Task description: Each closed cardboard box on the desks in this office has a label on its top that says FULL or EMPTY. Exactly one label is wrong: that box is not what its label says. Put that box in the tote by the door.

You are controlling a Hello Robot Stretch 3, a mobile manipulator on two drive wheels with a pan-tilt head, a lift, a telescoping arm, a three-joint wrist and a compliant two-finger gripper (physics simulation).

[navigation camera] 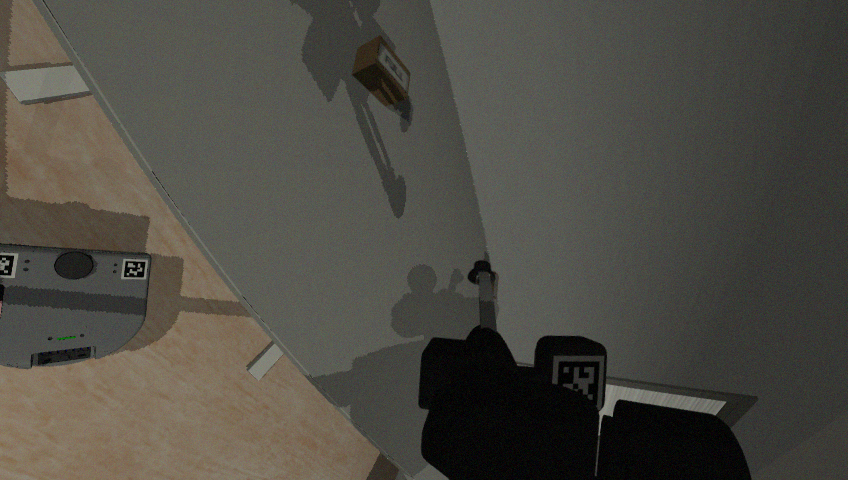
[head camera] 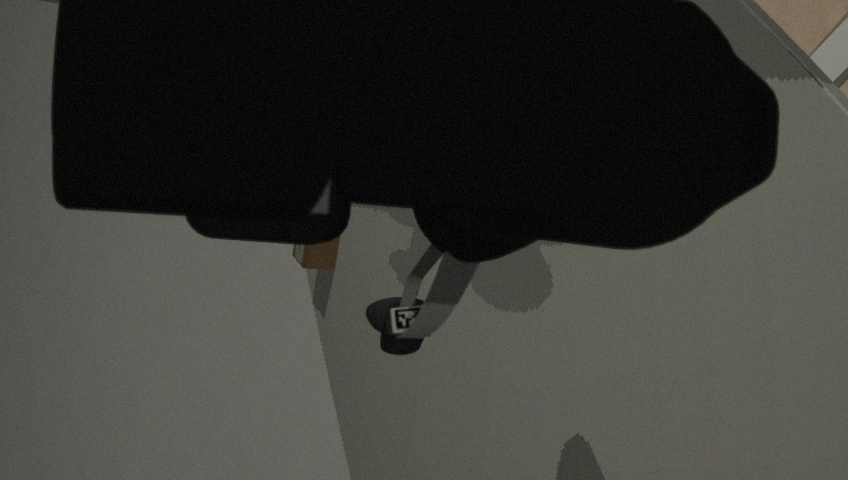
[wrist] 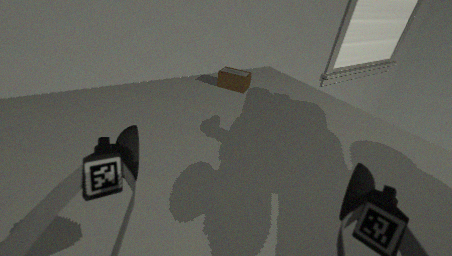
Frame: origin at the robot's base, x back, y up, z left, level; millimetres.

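Seen in the pictures: robot's base, origin of the base link: (navigation camera: 75, 264).
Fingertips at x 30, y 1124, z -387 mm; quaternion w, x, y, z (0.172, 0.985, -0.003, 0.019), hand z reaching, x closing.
Note:
Pixels of each thing's top centre, then the offset from my fingertips to it. "spot": a spot on its surface instead. Level surfaces: height alone.
- brown cardboard box, middle of its top: (head camera: 301, 233) (navigation camera: 495, 285) dx -31, dy -124, dz -573 mm
- grey desk, its level: dy -174 mm
- brown box, middle of its top: (navigation camera: 394, 68) dx -419, dy -124, dz +87 mm
- window, surface spot: (navigation camera: 666, 399) spot: dx +578, dy +645, dz -1341 mm
- wooden floor, its level: dy -1124 mm
A brown cardboard box (head camera: 319, 254) (wrist: 234, 81) stands on the grey desk (head camera: 595, 368) (navigation camera: 238, 148) (wrist: 150, 117) near the wall and corner. Its pale top label is too oblique to read, and my arm hides part of it in the head view. Another brown box (navigation camera: 364, 64) stands farther along the desk in the navigation view; its label is too blurred to read. My gripper (wrist: 239, 163) is open and empty, its fingers wide apart, with the corner box beyond them. One fingertip (head camera: 404, 324) (navigation camera: 483, 274) shows in the head and navigation views. The tote does not show.
My dark arm and wrist (head camera: 357, 118) (navigation camera: 505, 416) cover much of the head view. A pale wall (head camera: 148, 344) (navigation camera: 624, 178) (wrist: 125, 40) borders the desk. A window (navigation camera: 666, 399) (wrist: 375, 32) is beside the corner. My base (navigation camera: 71, 303) stands on the wooden floor (navigation camera: 178, 404).

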